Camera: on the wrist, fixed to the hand. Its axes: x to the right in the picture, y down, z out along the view.
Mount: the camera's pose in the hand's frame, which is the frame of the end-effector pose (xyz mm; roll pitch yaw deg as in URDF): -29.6 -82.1 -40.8 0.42 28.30 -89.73
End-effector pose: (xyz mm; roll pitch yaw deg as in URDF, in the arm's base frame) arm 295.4 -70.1 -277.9 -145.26 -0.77 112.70
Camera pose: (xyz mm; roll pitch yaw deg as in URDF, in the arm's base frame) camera 266.4 -115.5 -198.0 179.06 -63.04 -156.31
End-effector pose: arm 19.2 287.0 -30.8 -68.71 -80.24 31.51
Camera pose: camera -1.5 194.8 -49.5 82.83 -6.54 -98.46
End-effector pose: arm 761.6 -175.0 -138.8 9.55 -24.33 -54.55
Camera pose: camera 698.4 -214.1 -200.1 30.23 33.88 -126.55
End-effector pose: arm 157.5 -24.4 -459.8 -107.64 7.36 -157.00
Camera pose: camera 168.4 -4.6 -366.2 -35.47 -76.93 148.10
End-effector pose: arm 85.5 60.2 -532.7 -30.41 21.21 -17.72
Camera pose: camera 33.6 -19.2 -516.1 -20.94 -1.88 -106.73
